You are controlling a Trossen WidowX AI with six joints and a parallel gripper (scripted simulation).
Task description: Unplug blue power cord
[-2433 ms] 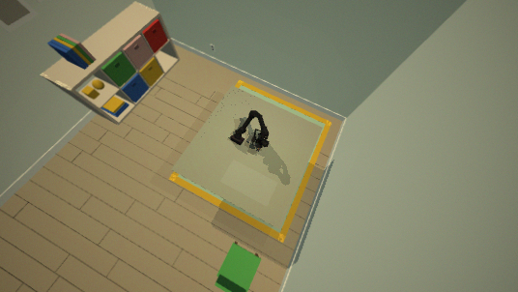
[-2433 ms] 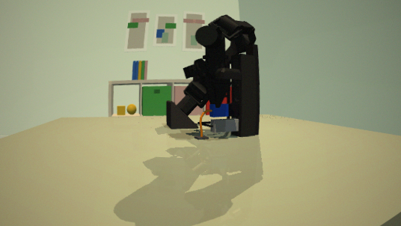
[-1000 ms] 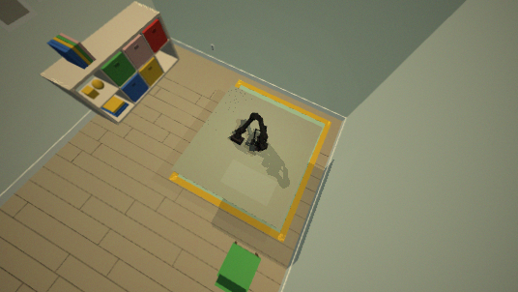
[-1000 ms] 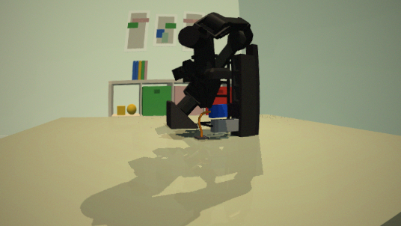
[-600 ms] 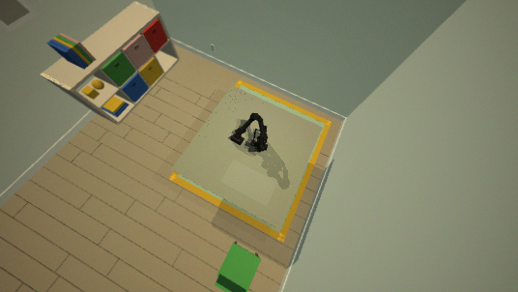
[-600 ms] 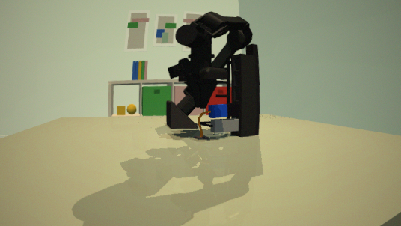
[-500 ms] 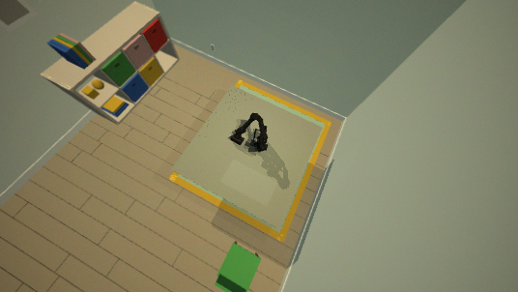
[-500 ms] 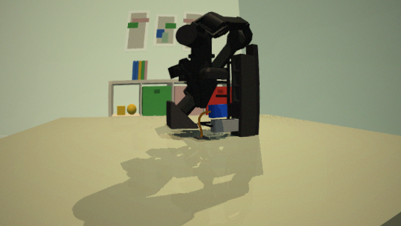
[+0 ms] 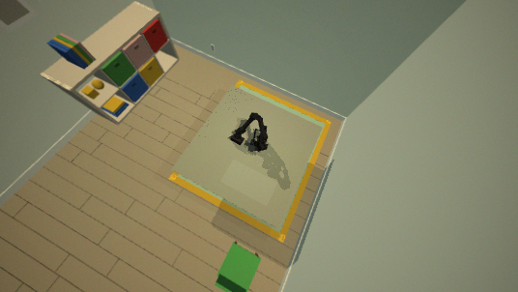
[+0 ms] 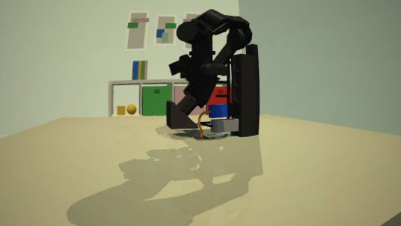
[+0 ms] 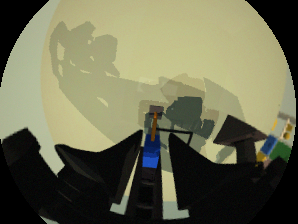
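My gripper tip is now 1 cm past the blue plug, 6 cm to the right of it and 1 cm above it.
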